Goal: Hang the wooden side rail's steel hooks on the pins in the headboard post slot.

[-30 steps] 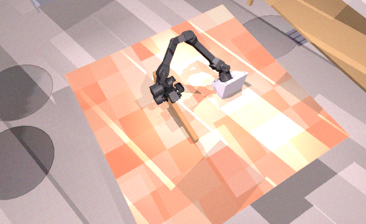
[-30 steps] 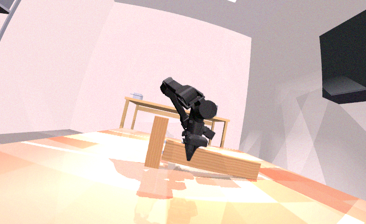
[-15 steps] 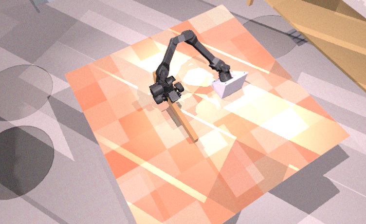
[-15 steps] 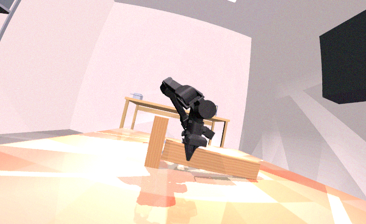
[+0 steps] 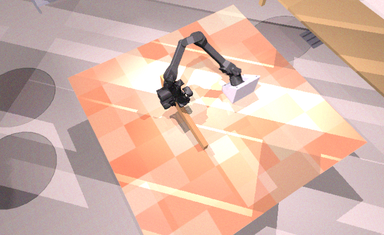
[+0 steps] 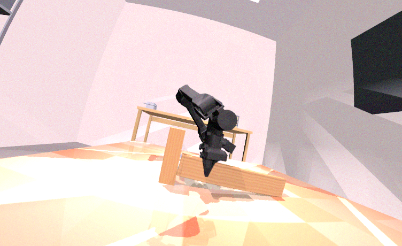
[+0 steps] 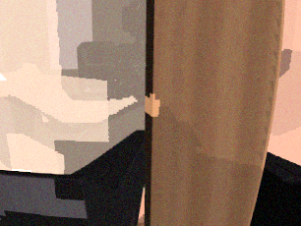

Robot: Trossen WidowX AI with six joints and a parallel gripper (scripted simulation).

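Right now the headboard post is 10 mm ahead of my gripper tip, 120 mm to the right of it and 40 mm above it.
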